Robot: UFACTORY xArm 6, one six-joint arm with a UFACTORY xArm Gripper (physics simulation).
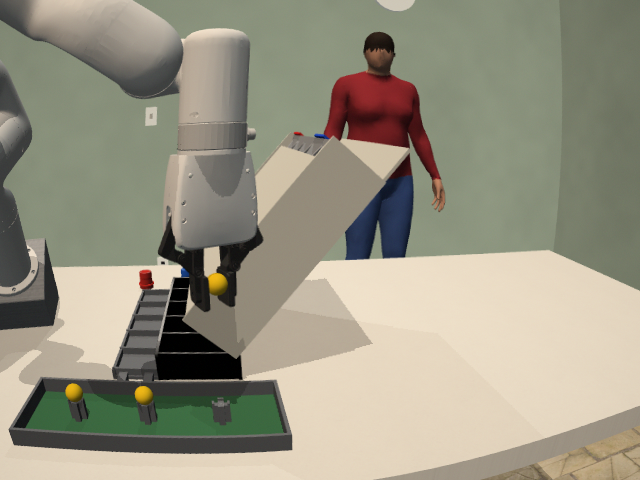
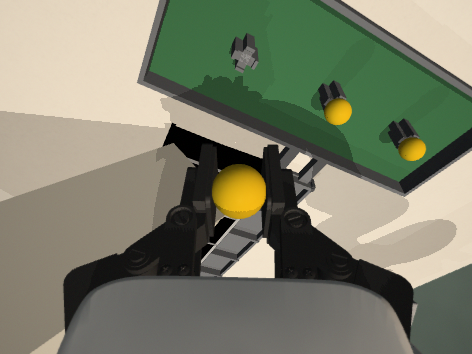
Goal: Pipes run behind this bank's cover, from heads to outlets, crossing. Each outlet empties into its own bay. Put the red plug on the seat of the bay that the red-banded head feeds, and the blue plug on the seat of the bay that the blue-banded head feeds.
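Where they show: gripper, fingertip midpoint: [image 1: 214, 305] [image 2: 239, 163]; arm's base, origin of the base link: [image 1: 10, 270].
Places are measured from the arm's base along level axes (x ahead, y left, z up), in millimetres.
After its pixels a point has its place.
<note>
My gripper [image 1: 215, 298] {x 423, y -310, z 44 mm} [image 2: 239, 163] {x 423, y -310, z 44 mm} is shut on a yellow ball [image 1: 217, 284] {x 428, y -330, z 76 mm} [image 2: 239, 191] {x 431, y -326, z 80 mm}, held high above the bays. The beige bank [image 1: 310, 222] {x 553, y -198, z 114 mm} [image 2: 95, 210] {x 491, y -198, z 25 mm} leans tilted. At its upper end show a red band [image 1: 298, 133] {x 587, y 128, z 226 mm} and a blue band [image 1: 321, 136] {x 587, y -95, z 226 mm}. The pipes' crossings are hidden. A grey row of bays [image 1: 141, 341] {x 280, y -63, z -115 mm} [image 2: 231, 245] {x 277, y 11, z -115 mm} lies beside black compartments [image 1: 199, 365] {x 391, y -190, z -96 mm} [image 2: 187, 143] {x 431, y -190, z -99 mm}. The red plug [image 1: 145, 279] {x 250, y 244, z -97 mm} stands behind the row's far end. The blue plug [image 1: 184, 272] {x 346, y 259, z -87 mm} is mostly hidden behind the gripper.
A green-floored tray [image 1: 149, 442] {x 329, y -380, z -104 mm} [image 2: 270, 137] {x 352, y -243, z -96 mm} lies in front of the bays. Two posts in it bear yellow balls [image 1: 73, 392] {x 223, y -320, z -72 mm} [image 1: 143, 395] {x 321, y -321, z -72 mm} [image 2: 338, 111] {x 326, y -315, z -69 mm} [image 2: 412, 149] {x 228, y -314, z -70 mm}; a third post [image 1: 221, 411] {x 420, y -322, z -96 mm} [image 2: 244, 53] {x 422, y -314, z -92 mm} is bare. A person [image 1: 378, 113] stands behind the table.
</note>
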